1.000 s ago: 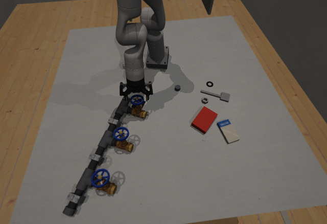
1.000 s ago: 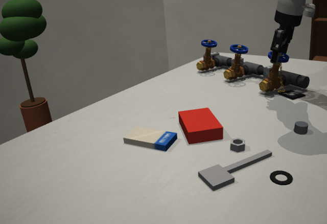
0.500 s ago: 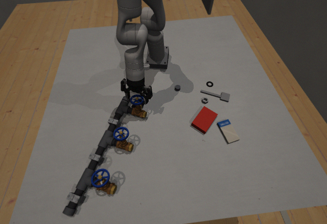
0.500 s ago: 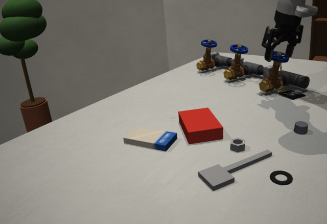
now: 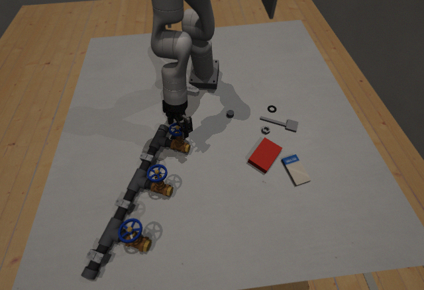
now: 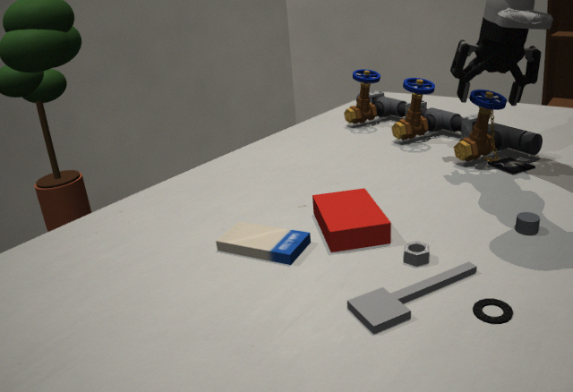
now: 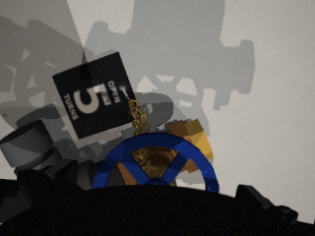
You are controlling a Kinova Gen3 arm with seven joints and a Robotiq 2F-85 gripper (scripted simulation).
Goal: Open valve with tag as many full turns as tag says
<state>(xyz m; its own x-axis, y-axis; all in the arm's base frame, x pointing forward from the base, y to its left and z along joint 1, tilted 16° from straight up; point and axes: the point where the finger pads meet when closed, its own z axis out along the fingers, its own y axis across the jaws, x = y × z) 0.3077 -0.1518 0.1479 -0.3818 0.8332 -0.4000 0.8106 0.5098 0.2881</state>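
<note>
My gripper is now 120 mm above the black tag and 40 mm past it. Also, from my hand: red block: 310 mm to the left, 130 mm ahead, 110 mm below; small grey cylinder: 230 mm to the left, 110 mm below, 100 mm behind; grey paddle-shaped tool: 440 mm to the left, 120 mm below.
</note>
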